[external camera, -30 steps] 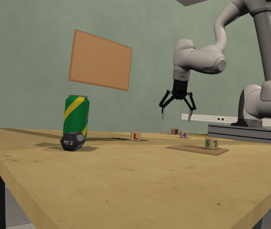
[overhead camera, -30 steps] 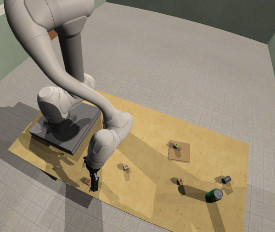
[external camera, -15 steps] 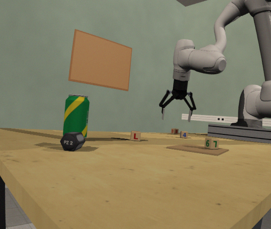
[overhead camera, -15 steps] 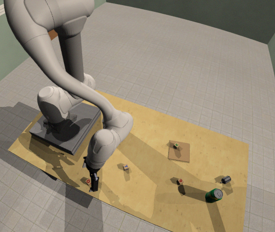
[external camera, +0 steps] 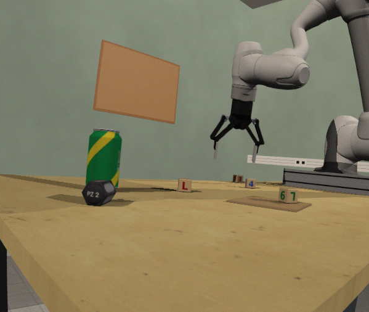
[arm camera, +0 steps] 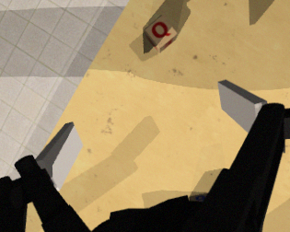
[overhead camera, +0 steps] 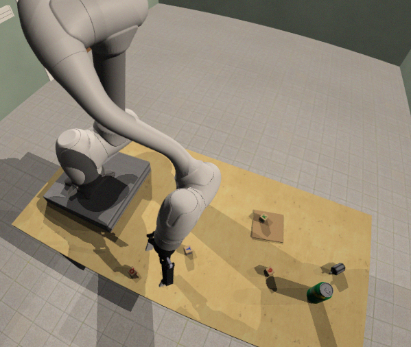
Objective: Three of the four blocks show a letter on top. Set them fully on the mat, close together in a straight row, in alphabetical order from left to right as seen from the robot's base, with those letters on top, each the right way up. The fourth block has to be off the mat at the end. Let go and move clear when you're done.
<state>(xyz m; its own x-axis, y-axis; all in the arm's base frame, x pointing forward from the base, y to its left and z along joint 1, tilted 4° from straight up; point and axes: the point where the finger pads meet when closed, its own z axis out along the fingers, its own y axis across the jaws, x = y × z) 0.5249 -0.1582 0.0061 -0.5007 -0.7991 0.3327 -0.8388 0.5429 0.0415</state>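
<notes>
Right now the brown mat is 29 cm ahead of my hand, 44 cm to the left of it and 10 cm below it. Round my hand: yellow can (59 cm ahead, 25 cm to the left, 4 cm below); T block (5 cm ahead, 14 cm to the left, 8 cm below).
</notes>
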